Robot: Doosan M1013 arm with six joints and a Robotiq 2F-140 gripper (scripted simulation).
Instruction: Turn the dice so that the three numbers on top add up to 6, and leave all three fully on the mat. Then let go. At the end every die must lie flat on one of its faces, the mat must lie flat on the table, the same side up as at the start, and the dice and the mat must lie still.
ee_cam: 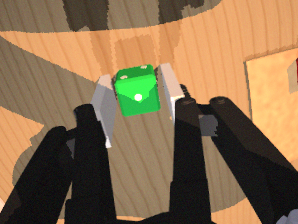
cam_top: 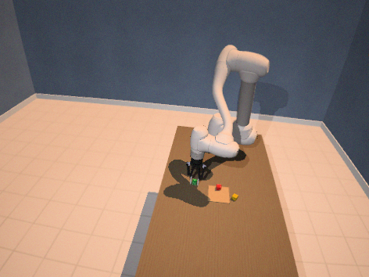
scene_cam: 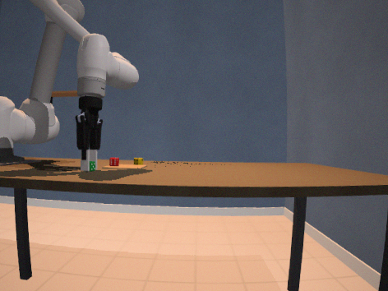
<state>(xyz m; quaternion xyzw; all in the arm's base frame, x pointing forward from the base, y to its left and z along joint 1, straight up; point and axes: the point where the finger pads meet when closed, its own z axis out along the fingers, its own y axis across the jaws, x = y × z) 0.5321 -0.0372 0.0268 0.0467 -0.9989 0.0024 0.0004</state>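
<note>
The green die is 2 cm below my hand. Round my hand: yellow die: 4 cm ahead, 28 cm to the left, 2 cm below; then red die: 17 cm to the left, 2 cm below; then tan mat: 4 cm ahead, 18 cm to the left, 3 cm below.
</note>
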